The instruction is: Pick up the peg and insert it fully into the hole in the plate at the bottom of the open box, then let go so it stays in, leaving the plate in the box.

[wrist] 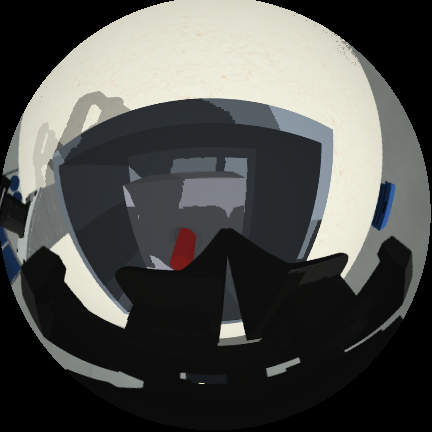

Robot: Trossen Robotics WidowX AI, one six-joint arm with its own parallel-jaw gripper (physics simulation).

Scene:
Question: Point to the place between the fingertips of the gripper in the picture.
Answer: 225,233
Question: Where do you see a grey plate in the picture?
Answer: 158,205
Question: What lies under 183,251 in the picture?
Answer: A red peg.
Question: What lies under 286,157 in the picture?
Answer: A box.

